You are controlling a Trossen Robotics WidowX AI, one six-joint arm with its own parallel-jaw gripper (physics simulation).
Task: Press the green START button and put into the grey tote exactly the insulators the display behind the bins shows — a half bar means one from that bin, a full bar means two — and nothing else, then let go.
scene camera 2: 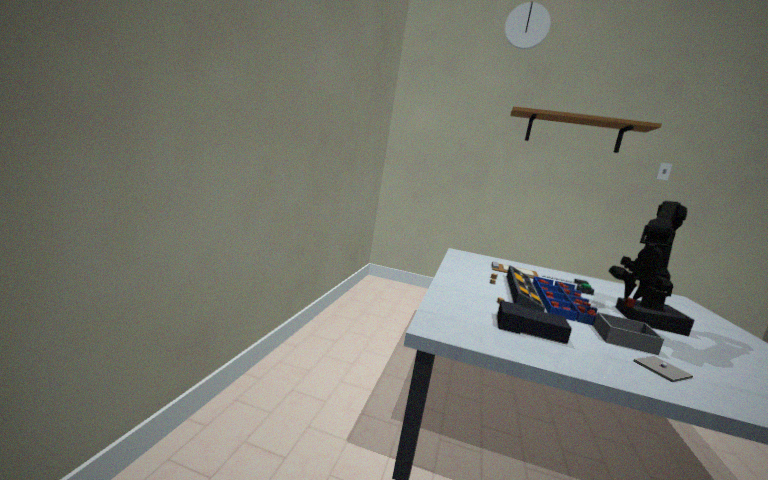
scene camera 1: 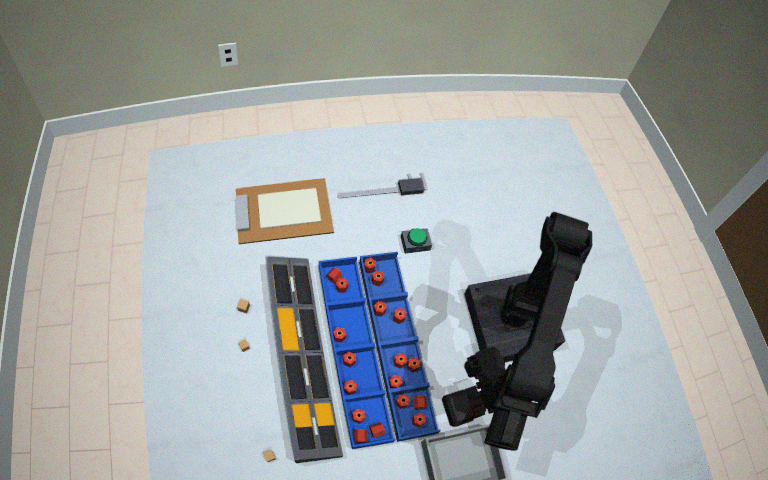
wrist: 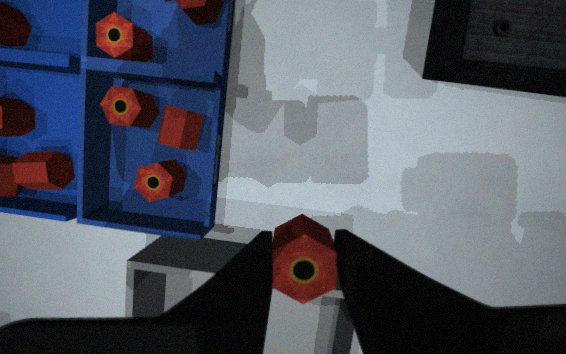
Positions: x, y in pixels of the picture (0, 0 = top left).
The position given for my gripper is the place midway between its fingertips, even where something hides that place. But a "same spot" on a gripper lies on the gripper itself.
my gripper: scene camera 2; scene camera 1 475, 400; wrist
grey plate: scene camera 2 672, 373; not seen in scene camera 1 (out of frame); not seen in the wrist view (out of frame)
same spot on my gripper: (wrist: 386, 299) = (scene camera 2: 638, 288)
